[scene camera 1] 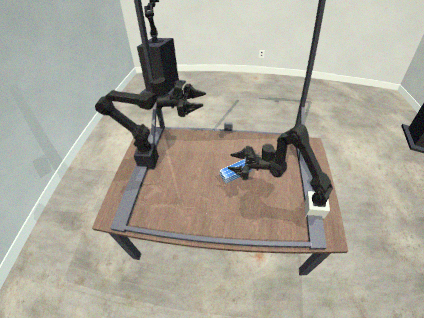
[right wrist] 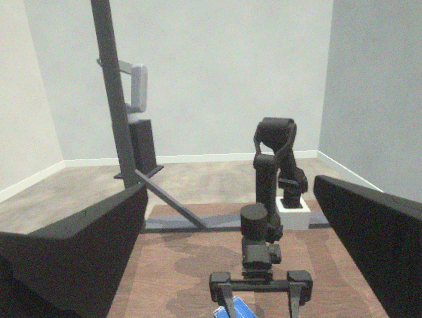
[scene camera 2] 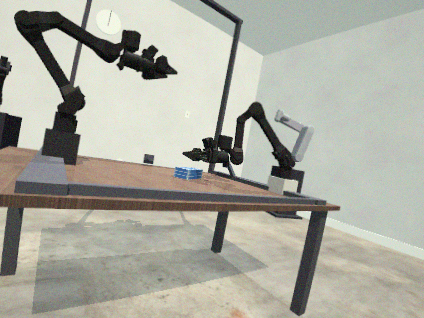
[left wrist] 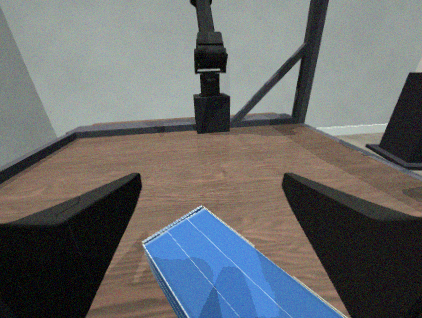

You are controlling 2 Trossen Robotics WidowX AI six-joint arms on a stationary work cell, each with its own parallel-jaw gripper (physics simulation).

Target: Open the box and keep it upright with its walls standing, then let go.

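Pixels of known places: left gripper, fingertip midpoint: [scene camera 1: 229, 161] [scene camera 2: 187, 153] [left wrist: 213, 179]; right gripper, fingertip midpoint: [scene camera 1: 204, 99] [right wrist: 230, 187] [scene camera 2: 172, 75]; left arm's base, link origin: [scene camera 1: 318, 200] [right wrist: 291, 203] [scene camera 2: 283, 178]; right arm's base, link origin: [scene camera 1: 144, 149] [scene camera 2: 63, 131] [left wrist: 210, 95].
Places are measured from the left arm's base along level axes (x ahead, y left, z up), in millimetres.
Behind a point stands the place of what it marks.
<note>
A low blue box [scene camera 1: 227, 173] {x 452, y -136, z -32 mm} [scene camera 2: 188, 174] {x 452, y -106, z -50 mm} [left wrist: 225, 272] {x 427, y -166, z -31 mm} [right wrist: 241, 308] {x 360, y -193, z -30 mm} with thin white lines lies flat near the middle of the wooden table, set at an angle. Its top looks flat and closed, with a narrow gap along the far short edge in the left wrist view. My left gripper [scene camera 1: 231, 161] {x 448, y -161, z 32 mm} [scene camera 2: 184, 154] {x 448, y -161, z 32 mm} [left wrist: 213, 179] {x 448, y -161, z 32 mm} is open and empty, low above the box, and partly covers it in scene camera 1. The near end of the box is cut off in the left wrist view. My right gripper [scene camera 1: 204, 99] {x 560, y -212, z 348 mm} [scene camera 2: 171, 74] {x 560, y -212, z 348 mm} [right wrist: 230, 187] {x 560, y -212, z 348 mm} is open and empty, high up and well away from the box.
The wooden table [scene camera 1: 185, 210] {x 620, y 86, z -72 mm} [scene camera 2: 125, 175] {x 712, y -41, z -72 mm} [left wrist: 215, 155] {x 699, y -180, z -72 mm} has a grey frame rail [scene camera 1: 215, 239] {x 453, y 219, z -52 mm} [scene camera 2: 190, 192] {x 618, y 240, z -52 mm} along its edges. Dark upright posts [scene camera 1: 311, 60] {x 74, y -513, z 450 mm} [scene camera 2: 229, 75] {x 77, y -515, z 578 mm} [left wrist: 308, 65] {x 914, y -478, z 105 mm} [right wrist: 112, 100] {x 80, y -537, z 380 mm} rise behind it. The left arm's white base block [scene camera 1: 317, 207] {x 11, y 38, z 1 mm} [right wrist: 294, 218] {x 50, y 0, z -26 mm} stands on the side rail.
</note>
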